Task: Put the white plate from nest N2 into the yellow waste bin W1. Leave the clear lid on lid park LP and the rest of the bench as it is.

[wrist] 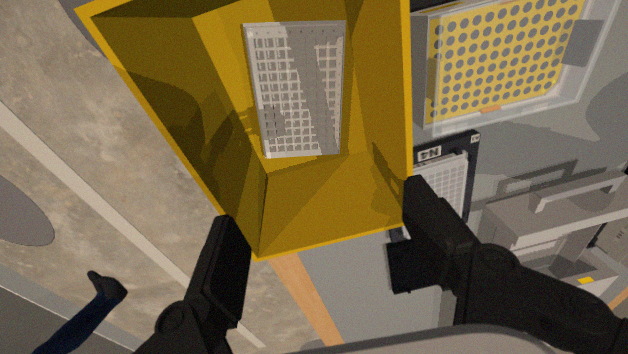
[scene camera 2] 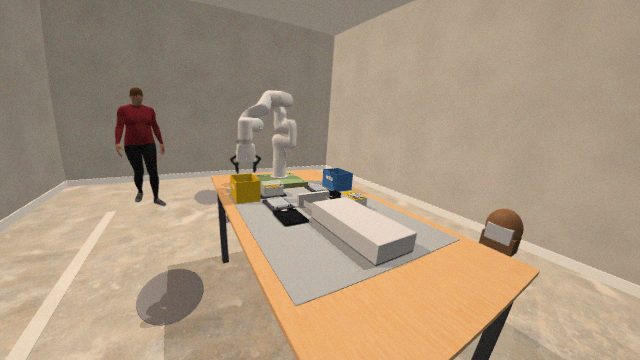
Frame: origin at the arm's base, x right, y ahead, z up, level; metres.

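Seen in the pictures: gripper, fingertip midpoint: (wrist: 320, 215) (scene camera 2: 246, 172); arm's base at its link origin: (scene camera 2: 279, 176).
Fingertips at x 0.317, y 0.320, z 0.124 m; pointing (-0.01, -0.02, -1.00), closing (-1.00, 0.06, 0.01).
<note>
Offsets run from my fingertips to a thing's middle. "spot": to the spot under its first point.
The white plate {dx +0.001, dy -0.019, dz -0.143 m} (wrist: 280, 90) lies inside the yellow waste bin {dx +0.004, dy -0.021, dz -0.094 m} (scene camera 2: 245, 189) (wrist: 382, 100), on its floor, with its grid of wells facing up and a shadow across it. The bin walls hide it in the scene view. My gripper (scene camera 2: 246, 170) (wrist: 320, 215) is open and empty, above the bin in the wrist view, with its fingers apart on either side of the bin's near end. The plate is well below the fingers and apart from them. I cannot make out the lid park LP or its lid, and nest N2 cannot be identified.
Beside the bin stand a yellow rack {dx -0.159, dy -0.019, dz -0.115 m} (wrist: 500, 60) under a clear cover and a white plate {dx -0.134, dy +0.159, dz -0.135 m} (wrist: 450, 182) in nest N4. A black pad {spot: dx -0.127, dy +0.347, dz -0.142 m} (scene camera 2: 290, 216), a long white box (scene camera 2: 362, 225) and a blue bin {dx -0.642, dy -0.025, dz -0.094 m} (scene camera 2: 337, 180) are on the bench. A person (scene camera 2: 137, 125) stands behind.
</note>
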